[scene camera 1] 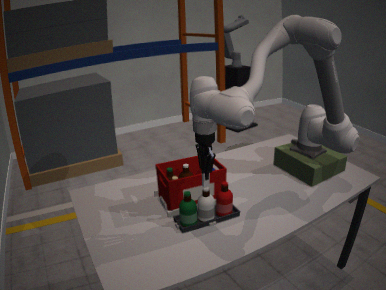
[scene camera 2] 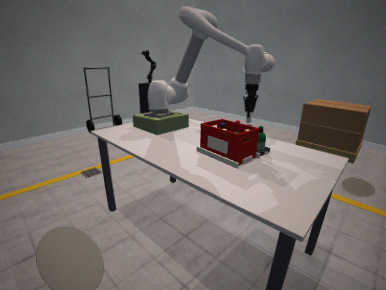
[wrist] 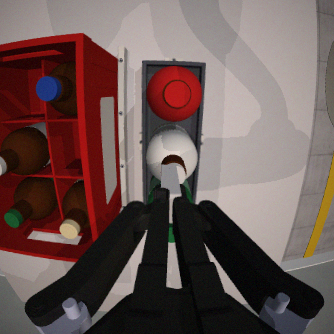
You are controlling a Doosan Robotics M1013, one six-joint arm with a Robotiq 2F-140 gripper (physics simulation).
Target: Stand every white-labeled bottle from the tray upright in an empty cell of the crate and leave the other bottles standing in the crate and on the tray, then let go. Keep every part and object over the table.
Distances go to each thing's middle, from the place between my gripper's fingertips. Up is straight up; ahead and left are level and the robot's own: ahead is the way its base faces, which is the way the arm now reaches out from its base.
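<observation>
There's a white bottle [wrist: 169, 143], and my hand is 1 cm to the right of it and 8 cm above it. The red bottle [wrist: 173, 93] is 3 cm to the left of my hand, 8 cm behind it and 8 cm below it. Counting from my hand again, you'd find the blue-capped bottle [wrist: 58, 88] 10 cm to the right, 13 cm behind and 8 cm below, and the pale crate rail [wrist: 122, 51] 7 cm to the right, 3 cm behind and 15 cm below.
</observation>
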